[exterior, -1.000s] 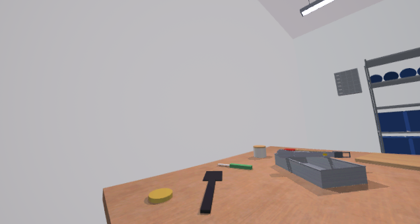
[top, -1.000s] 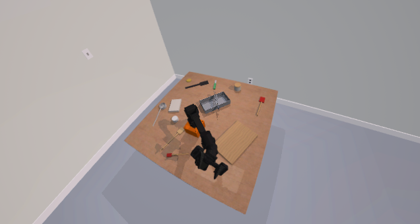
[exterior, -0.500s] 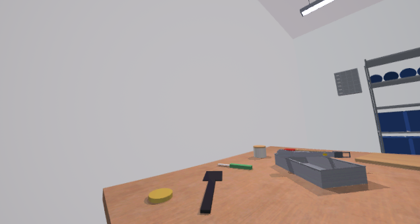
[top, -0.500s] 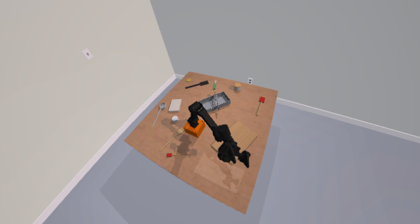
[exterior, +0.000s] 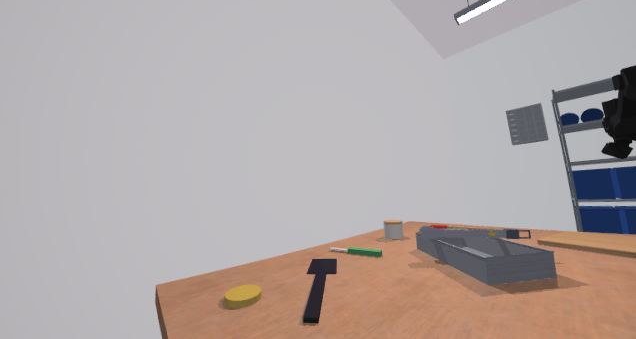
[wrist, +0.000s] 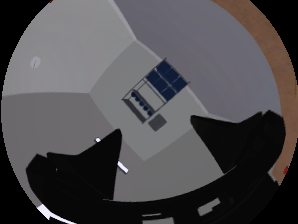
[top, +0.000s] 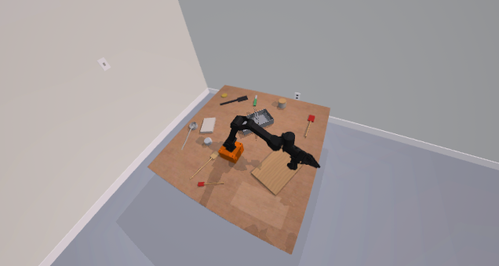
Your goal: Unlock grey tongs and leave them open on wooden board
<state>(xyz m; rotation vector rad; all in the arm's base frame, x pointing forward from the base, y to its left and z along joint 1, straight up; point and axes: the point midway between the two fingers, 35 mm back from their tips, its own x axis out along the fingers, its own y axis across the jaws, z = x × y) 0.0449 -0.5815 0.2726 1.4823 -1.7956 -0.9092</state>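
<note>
Now: gripper tip 34 cm short of the grey roasting tin, 65 cm to the right of it and 34 cm above it. From my gripper tip the other things lie so: red spatula (59 cm ahead, 22 cm to the left, 36 cm below); jar (68 cm ahead, 56 cm to the left, 34 cm below); wooden board (6 cm ahead, 24 cm to the left, 36 cm below).
</note>
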